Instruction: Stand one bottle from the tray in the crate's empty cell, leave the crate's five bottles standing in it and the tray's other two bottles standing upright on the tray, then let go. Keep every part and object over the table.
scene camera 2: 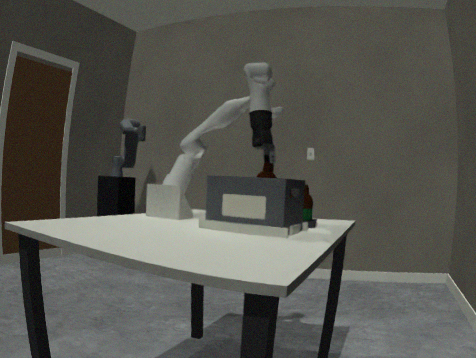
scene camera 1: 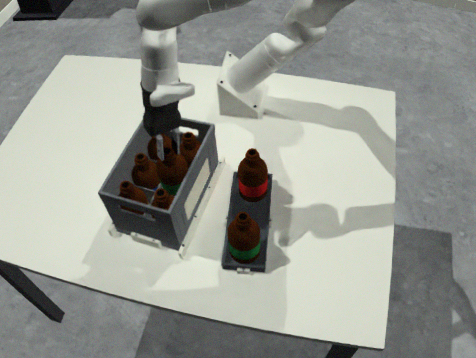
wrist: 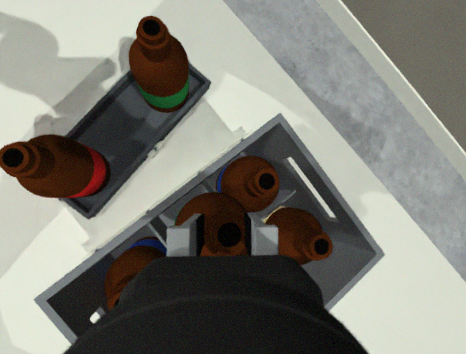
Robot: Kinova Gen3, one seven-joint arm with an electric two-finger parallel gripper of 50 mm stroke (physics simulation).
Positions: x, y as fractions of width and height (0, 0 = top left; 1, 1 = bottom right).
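My gripper (scene camera 1: 0.35, 0.43), (scene camera 2: 0.57, 0.46), (wrist: 0.48, 0.64). Green-label bottle (scene camera 1: 0.51, 0.65), (wrist: 0.34, 0.18). Brown green-label bottle (scene camera 1: 0.36, 0.48), (wrist: 0.48, 0.66).
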